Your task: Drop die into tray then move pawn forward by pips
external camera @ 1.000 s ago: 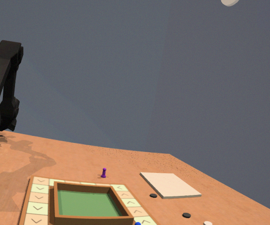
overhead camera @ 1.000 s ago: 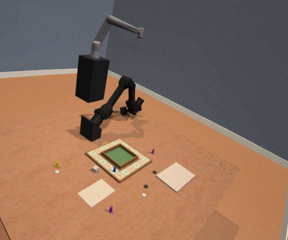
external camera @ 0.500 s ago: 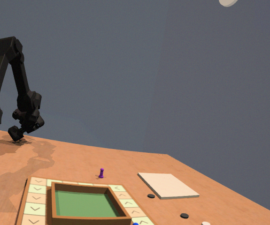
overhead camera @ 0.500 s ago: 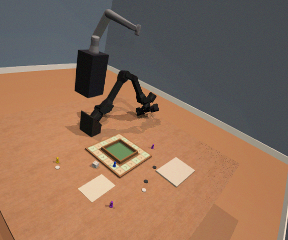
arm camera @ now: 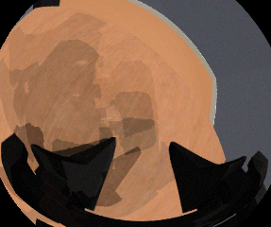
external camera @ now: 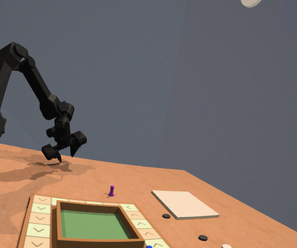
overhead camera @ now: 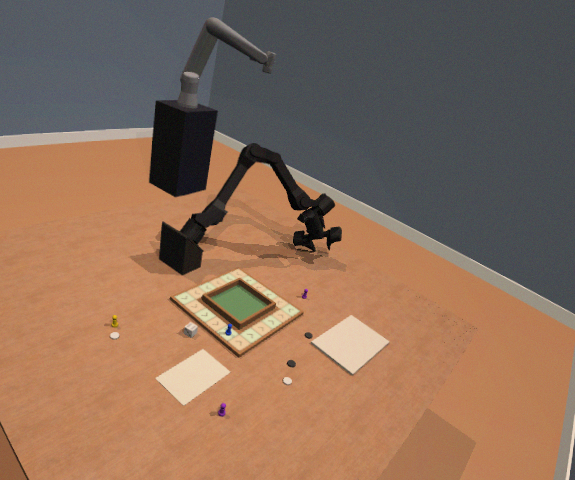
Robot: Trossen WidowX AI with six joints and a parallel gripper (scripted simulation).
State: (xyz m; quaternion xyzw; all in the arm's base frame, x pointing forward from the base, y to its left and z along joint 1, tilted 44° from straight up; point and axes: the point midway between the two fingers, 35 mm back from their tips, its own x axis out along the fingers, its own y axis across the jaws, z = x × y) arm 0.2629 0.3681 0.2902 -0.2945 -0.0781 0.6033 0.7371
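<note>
Right now the blue pawn is 6 cm ahead of my gripper tip, 63 cm to the right of it and 1 cm above it. The rest, counted from my gripper tip: grey die (2 cm behind, 70 cm to the right, 1 cm below); yellow pawn (17 cm behind, 83 cm to the right); green dice tray (52 cm to the right, 1 cm below).
</note>
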